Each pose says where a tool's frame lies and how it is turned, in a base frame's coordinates. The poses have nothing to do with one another.
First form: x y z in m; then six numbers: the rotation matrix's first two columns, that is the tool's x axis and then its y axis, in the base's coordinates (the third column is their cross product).
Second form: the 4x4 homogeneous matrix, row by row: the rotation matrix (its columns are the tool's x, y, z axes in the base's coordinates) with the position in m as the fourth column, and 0 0 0 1 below. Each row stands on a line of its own. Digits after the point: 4 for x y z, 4 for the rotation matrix.
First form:
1: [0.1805 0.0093 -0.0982 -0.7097 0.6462 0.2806 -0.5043 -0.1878 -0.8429]
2: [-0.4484 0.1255 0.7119 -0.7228 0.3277 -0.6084 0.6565 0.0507 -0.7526]
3: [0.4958 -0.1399 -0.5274 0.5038 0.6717 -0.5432 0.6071 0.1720 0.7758]
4: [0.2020 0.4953 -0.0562 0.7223 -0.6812 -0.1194 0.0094 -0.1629 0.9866]
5: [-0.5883 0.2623 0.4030 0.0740 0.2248 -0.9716 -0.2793 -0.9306 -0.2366]
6: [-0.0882 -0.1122 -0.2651 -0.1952 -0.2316 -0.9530 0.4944 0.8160 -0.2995]
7: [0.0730 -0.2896 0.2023 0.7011 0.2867 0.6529 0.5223 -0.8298 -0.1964]
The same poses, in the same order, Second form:
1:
-0.7097 -0.5043 -0.4920 0.1805
0.6462 -0.1878 -0.7397 0.0093
0.2806 -0.8429 0.4592 -0.0982
0 0 0 1

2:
-0.7228 0.6565 -0.2158 -0.4484
0.3277 0.0507 -0.9434 0.1255
-0.6084 -0.7526 -0.2518 0.7119
0 0 0 1

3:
0.5038 0.6071 0.6145 0.4958
0.6717 0.1720 -0.7206 -0.1399
-0.5432 0.7758 -0.3211 -0.5274
0 0 0 1

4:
0.7223 0.0094 -0.6915 0.2020
-0.6812 -0.1629 -0.7137 0.4953
-0.1194 0.9866 -0.1113 -0.0562
0 0 0 1

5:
0.0740 -0.2793 -0.9574 -0.5883
0.2248 -0.9306 0.2889 0.2623
-0.9716 -0.2366 -0.0061 0.4030
0 0 0 1

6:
-0.1952 0.4944 0.8470 -0.0882
-0.2316 0.8160 -0.5296 -0.1122
-0.9530 -0.2995 -0.0448 -0.2651
0 0 0 1

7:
0.7011 0.5223 0.4855 0.0730
0.2867 -0.8298 0.4787 -0.2896
0.6529 -0.1964 -0.7315 0.2023
0 0 0 1

